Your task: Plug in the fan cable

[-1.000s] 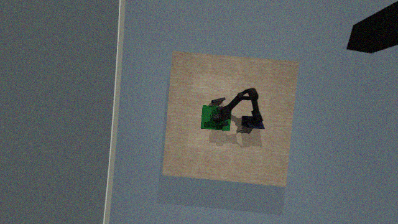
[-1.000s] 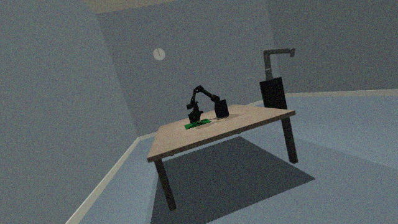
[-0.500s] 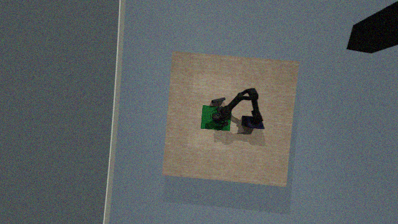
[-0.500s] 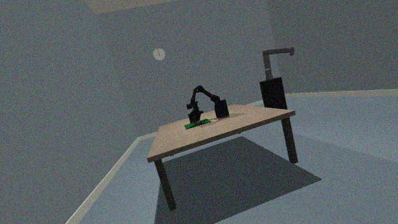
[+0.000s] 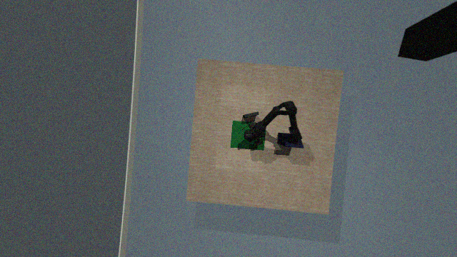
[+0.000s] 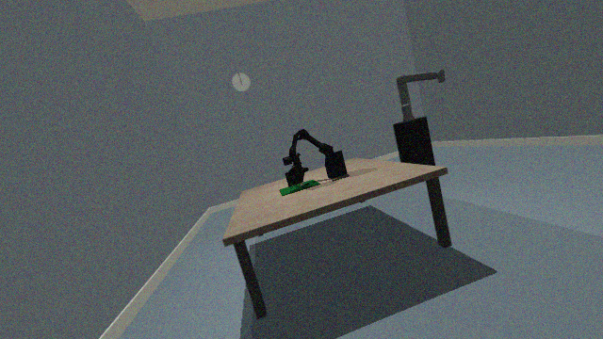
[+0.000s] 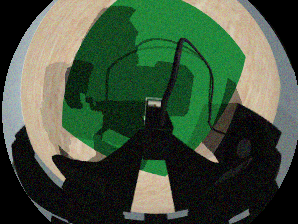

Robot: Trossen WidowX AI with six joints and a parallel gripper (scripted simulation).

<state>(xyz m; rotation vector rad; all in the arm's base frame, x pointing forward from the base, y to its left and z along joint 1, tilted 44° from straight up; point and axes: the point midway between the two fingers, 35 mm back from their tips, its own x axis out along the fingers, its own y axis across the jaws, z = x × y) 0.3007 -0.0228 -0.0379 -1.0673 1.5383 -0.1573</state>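
My gripper tip is 10 mm below the dark plug and 10 mm short of it. From my gripper tip the other things lie so: green board 60 mm below, 40 mm ahead, 30 mm to the left; dark fan 140 mm to the right, 60 mm ahead, 20 mm above; white fan header 40 mm below, 10 mm ahead.
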